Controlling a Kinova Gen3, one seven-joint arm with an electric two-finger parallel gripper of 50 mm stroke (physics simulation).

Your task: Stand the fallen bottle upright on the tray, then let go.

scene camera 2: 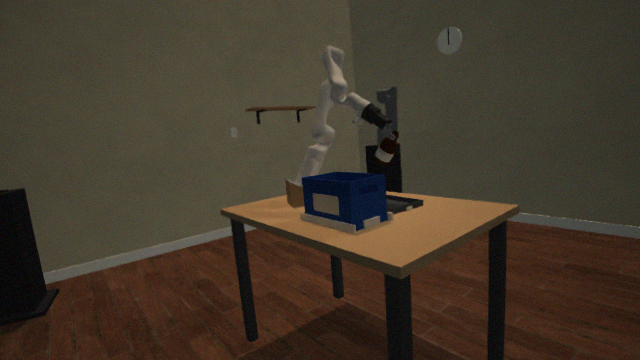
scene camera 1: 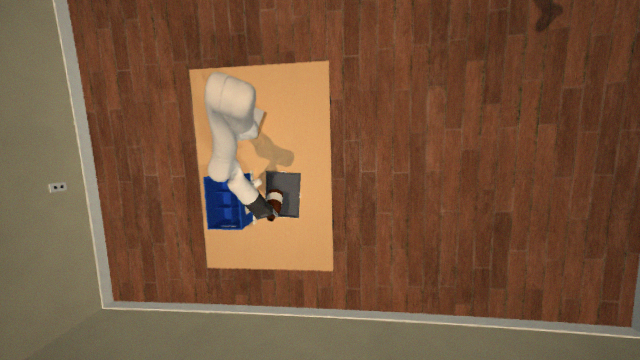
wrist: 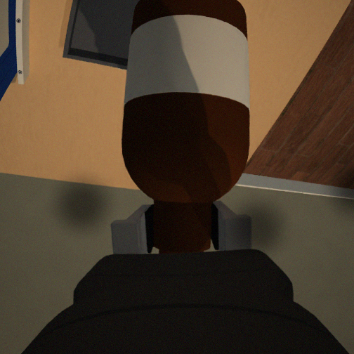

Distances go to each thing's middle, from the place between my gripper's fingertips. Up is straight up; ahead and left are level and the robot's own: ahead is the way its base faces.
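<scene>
The brown bottle [wrist: 185,131] is at present 2 cm to the right of my hand, 5 cm behind it and 4 cm below it.
</scene>
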